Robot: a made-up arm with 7 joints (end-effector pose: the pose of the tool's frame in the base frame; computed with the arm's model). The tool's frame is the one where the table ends. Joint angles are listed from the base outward.
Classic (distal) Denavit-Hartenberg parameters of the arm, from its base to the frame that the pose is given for. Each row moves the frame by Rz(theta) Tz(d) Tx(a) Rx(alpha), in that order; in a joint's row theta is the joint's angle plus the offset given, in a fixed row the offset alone. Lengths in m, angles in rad.
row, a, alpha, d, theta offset
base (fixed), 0, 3.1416, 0, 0
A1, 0, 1.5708, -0.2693, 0
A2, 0, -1.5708, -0.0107, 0
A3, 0, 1.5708, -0.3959, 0
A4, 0, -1.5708, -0.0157, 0
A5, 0, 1.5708, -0.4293, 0
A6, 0, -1.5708, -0.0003, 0
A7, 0, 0, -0.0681, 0
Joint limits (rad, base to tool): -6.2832..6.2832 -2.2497..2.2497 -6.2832..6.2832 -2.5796..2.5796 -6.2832..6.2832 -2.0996..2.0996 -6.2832..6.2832
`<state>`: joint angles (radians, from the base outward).
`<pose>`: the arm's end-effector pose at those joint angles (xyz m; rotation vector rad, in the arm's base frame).
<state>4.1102 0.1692 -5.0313 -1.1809 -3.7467 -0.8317 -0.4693</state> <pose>-0.3177 -0.2368 0.8954 -2.0366 1.6599 -0.7990</pose>
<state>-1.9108 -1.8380 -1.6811 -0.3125 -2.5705 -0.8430 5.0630</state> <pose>0.3857 -0.7593 0.0943 -1.6441 -0.5855 -0.6769</pose>
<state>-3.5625 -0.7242 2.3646 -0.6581 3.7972 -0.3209 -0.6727</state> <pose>0.4417 -0.0345 0.9894 1.3768 -2.1891 -0.6884</pose>
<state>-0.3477 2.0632 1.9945 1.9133 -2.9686 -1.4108 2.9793</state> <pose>0.3581 -0.2502 0.3453 0.8673 2.0037 0.5585</pose>
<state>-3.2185 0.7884 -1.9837 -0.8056 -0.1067 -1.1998 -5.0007</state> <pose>-0.6157 0.2951 0.6176 0.2423 1.1513 -2.2941</pose>
